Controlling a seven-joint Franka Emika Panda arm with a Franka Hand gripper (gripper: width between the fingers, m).
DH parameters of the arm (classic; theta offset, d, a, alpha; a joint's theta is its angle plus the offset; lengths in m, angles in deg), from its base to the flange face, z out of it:
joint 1: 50.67 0.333 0 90
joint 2: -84.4 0 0 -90
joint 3: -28.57 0.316 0.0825 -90
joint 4: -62.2 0 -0.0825 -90
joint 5: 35.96 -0.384 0 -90
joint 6: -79.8 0 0.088 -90
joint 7: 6.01 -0.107 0 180
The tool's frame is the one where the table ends.
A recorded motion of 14 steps. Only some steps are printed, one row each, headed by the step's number.
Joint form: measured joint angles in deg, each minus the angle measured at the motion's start. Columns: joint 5, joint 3, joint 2, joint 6, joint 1, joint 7, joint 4.
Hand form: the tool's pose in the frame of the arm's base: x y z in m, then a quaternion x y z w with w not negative. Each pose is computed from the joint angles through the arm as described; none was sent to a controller.
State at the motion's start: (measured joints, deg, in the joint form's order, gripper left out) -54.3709 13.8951 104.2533 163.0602 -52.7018 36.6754 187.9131
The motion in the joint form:
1: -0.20 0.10 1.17 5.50 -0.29 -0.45 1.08
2: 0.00 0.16 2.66 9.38 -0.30 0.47 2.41
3: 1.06 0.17 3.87 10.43 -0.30 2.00 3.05
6: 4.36 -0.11 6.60 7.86 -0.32 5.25 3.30
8: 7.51 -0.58 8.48 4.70 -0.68 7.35 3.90
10: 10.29 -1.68 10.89 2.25 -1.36 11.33 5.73
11: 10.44 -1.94 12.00 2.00 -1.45 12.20 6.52
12: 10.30 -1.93 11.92 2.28 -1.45 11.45 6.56
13: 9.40 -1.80 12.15 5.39 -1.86 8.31 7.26
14: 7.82 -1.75 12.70 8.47 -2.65 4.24 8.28
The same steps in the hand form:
1: 0.4012 -0.0950 0.5080 -0.94493 -0.20566 0.03354 0.25235
2: 0.4011 -0.0973 0.5113 -0.94874 -0.20983 0.00218 0.23636
3: 0.3972 -0.0990 0.5150 -0.94832 -0.22468 -0.00904 0.22387
6: 0.3805 -0.1029 0.5269 -0.94238 -0.26307 -0.00317 0.20666
8: 0.3635 -0.1095 0.5291 -0.93783 -0.28447 0.01769 0.19809
10: 0.3422 -0.1205 0.5252 -0.92886 -0.31200 0.03124 0.19724
11: 0.3359 -0.1212 0.5252 -0.92634 -0.31851 0.02805 0.19916
12: 0.3367 -0.1211 0.5248 -0.92860 -0.31200 0.02764 0.19897
13: 0.3409 -0.1230 0.5243 -0.94051 -0.28034 0.00958 0.19172
14: 0.3426 -0.1261 0.5238 -0.95274 -0.23570 -0.01123 0.19134

